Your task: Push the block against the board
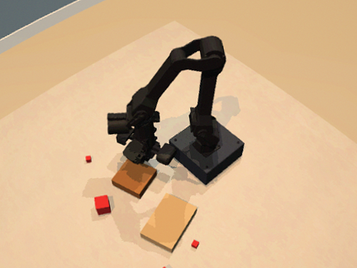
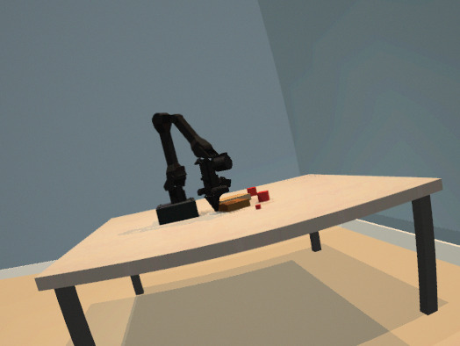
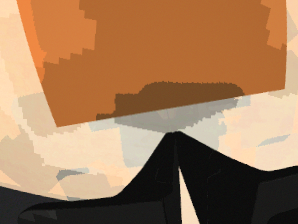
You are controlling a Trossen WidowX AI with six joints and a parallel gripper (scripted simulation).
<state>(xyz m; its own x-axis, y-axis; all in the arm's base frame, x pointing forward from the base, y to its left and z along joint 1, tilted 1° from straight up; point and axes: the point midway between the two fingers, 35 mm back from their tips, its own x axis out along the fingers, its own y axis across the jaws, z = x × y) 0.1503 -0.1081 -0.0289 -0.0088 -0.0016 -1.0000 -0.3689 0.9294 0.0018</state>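
Now: gripper tip 7 cm short of the square block, 3 cm to the right of it and 1 cm below it. Round my gripper tip: board (9 cm ahead, 22 cm to the left, 1 cm above).
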